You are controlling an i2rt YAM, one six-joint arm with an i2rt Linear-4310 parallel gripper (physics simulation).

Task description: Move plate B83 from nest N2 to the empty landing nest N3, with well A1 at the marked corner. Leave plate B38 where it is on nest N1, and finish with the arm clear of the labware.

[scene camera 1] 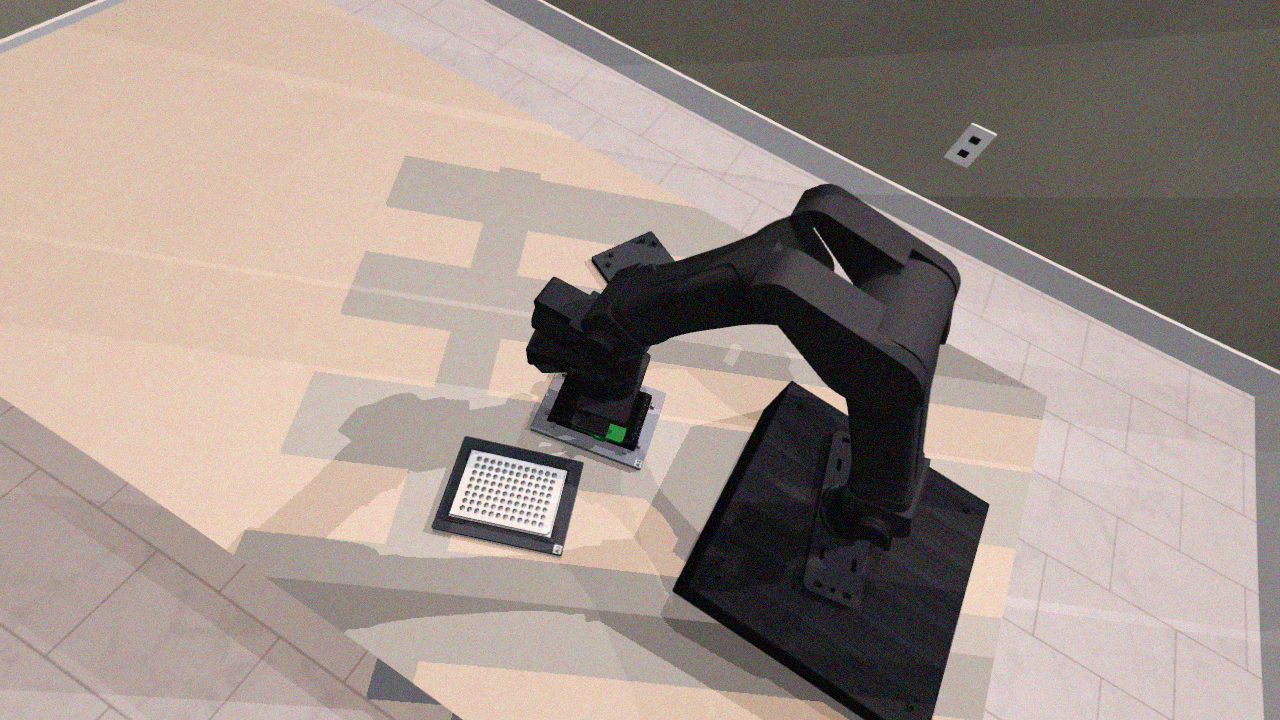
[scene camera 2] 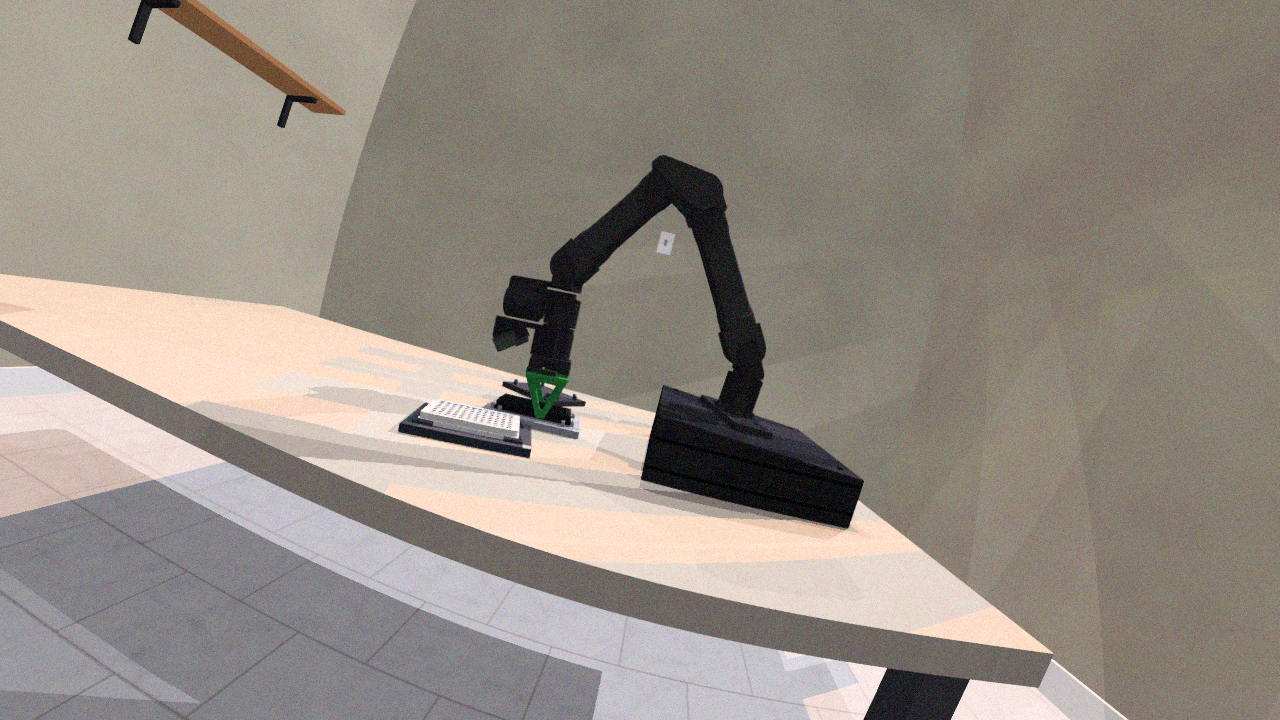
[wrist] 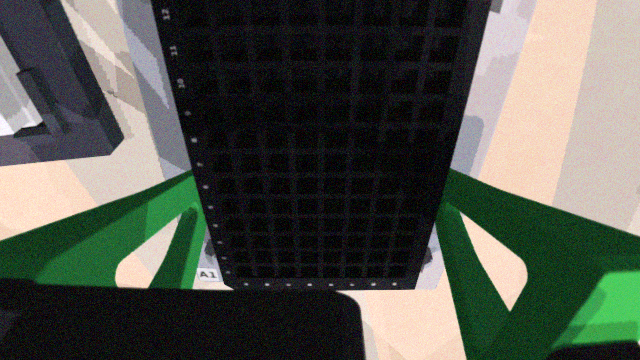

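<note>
My gripper [scene camera 1: 599,429] [scene camera 2: 540,414] [wrist: 320,180] has its green fingers against both long sides of the black plate B83 [scene camera 1: 561,409] [scene camera 2: 512,406] [wrist: 320,100] and is shut on it. The plate is level, low over or on the light grey nest [scene camera 1: 572,441] [scene camera 2: 563,429] [wrist: 500,60]; whether it is seated I cannot tell. The plate's row 1 end lies toward the nest's A1 label [wrist: 207,274]. The white plate B38 [scene camera 1: 508,492] [scene camera 2: 469,419] sits flat in the dark nest [scene camera 1: 565,505] [scene camera 2: 474,442] [wrist: 90,100]. The nests' numbers are not readable.
An empty dark nest [scene camera 1: 631,257] with small corner pegs lies behind the gripper, partly under the arm in scene camera 1. The arm's black base box [scene camera 1: 760,573] [scene camera 2: 751,474] stands to the right. The white plate's nest is close beside the grey nest.
</note>
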